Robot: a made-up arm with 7 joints.
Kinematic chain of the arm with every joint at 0, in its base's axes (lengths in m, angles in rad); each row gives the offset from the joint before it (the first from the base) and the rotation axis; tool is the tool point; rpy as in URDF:
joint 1: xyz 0 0 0.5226 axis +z
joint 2: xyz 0 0 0 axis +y
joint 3: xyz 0 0 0.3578 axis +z
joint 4: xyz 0.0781 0 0 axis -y
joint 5: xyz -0.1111 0 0.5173 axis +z
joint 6: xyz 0 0 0 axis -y
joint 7: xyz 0.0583 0 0 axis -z
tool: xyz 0 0 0 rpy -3.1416 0 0
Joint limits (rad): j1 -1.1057..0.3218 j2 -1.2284..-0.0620 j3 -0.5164..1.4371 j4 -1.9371..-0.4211 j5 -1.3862..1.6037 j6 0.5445..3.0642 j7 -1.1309..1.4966
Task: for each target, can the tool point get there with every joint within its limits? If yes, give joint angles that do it. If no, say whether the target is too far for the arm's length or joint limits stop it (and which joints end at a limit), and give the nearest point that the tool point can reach.
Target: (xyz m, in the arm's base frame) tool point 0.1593 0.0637 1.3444
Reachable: yes | joints -0.6842 -0.7331 0.2419 -1.4161 -0.6256 1.5450 0.6211
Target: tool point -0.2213 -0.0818 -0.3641
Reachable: no: joint limits stop it (at a limit: joint 1, joint 2, joint 3, joint 4, joint 5, joint 6) | nearest point -0.4398 0.4975 0.6413 | short by 1.181 m
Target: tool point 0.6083 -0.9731 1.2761
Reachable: no: too far | nearest point 0.3241 -0.5185 1.0832 | short by 0.570 m
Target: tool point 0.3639 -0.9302 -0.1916
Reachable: no: too far | nearest point 0.2212 -0.5653 0.7767 | short by 1.045 m
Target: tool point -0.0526 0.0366 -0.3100
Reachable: no: joint limits stop it (at a limit: joint 1, joint 2, joint 3, joint 4, joint 6) | nearest point -0.3898 0.5199 0.6442 | short by 1.121 m
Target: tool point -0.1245 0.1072 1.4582
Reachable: yes | joints -0.3116 -0.4506 0.2110 -0.5383 1.3787 1.4725 -0.9214
